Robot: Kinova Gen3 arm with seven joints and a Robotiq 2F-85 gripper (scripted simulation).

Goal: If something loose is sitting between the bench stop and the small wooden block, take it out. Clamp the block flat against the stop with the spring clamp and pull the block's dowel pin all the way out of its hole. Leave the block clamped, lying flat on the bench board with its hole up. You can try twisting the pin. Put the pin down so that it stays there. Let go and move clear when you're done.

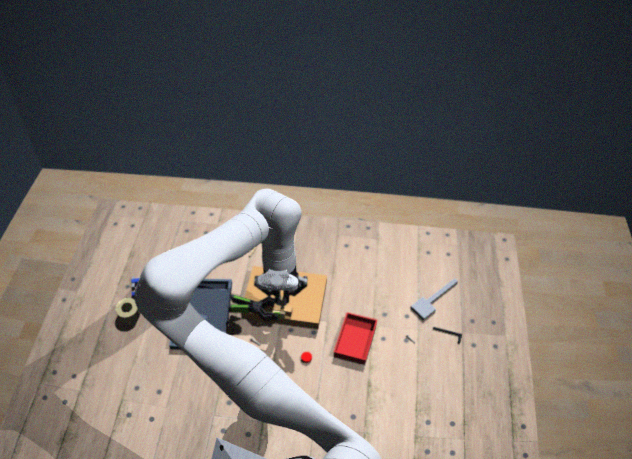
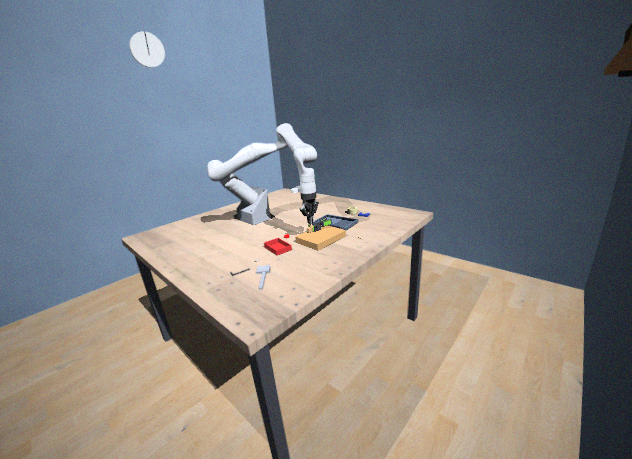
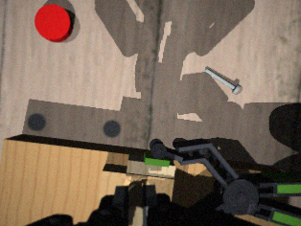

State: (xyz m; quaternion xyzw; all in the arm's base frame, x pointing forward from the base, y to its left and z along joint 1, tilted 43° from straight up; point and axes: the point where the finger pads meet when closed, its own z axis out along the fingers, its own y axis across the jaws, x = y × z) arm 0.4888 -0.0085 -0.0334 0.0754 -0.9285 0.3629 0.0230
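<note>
The dowel pin is 20 mm below my hand. From my hand the other things lie so: bench board (50 mm ahead, 10 mm to the left, 70 mm below); wooden block (50 mm below); red disc (100 mm behind, 80 mm to the right, 90 mm below).
</note>
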